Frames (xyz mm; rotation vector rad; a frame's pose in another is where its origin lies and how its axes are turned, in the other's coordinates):
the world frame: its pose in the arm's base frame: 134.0 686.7 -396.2 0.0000 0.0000 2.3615
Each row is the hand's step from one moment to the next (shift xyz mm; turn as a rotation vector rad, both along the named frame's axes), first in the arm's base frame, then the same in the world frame.
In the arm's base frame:
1: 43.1 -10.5 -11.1 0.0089 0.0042 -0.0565
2: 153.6 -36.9 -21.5 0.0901 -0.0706 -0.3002
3: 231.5 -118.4 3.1 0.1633 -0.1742 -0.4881
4: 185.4 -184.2 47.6 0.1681 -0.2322 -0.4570
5: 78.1 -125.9 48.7 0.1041 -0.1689 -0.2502
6: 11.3 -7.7 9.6 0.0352 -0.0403 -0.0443
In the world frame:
1: -38.0 -22.9 -11.1 -0.0034 -0.0092 -0.0565
2: -135.1 -81.8 -21.5 -0.1137 -0.0132 -0.3002
3: -247.8 -78.7 3.1 -0.2386 0.0090 -0.4881
4: -261.3 0.5 47.6 -0.2828 0.0468 -0.4570
5: -144.1 34.6 48.7 -0.1928 0.0468 -0.2502
6: -13.4 -2.5 9.6 -0.0534 0.0039 -0.0443

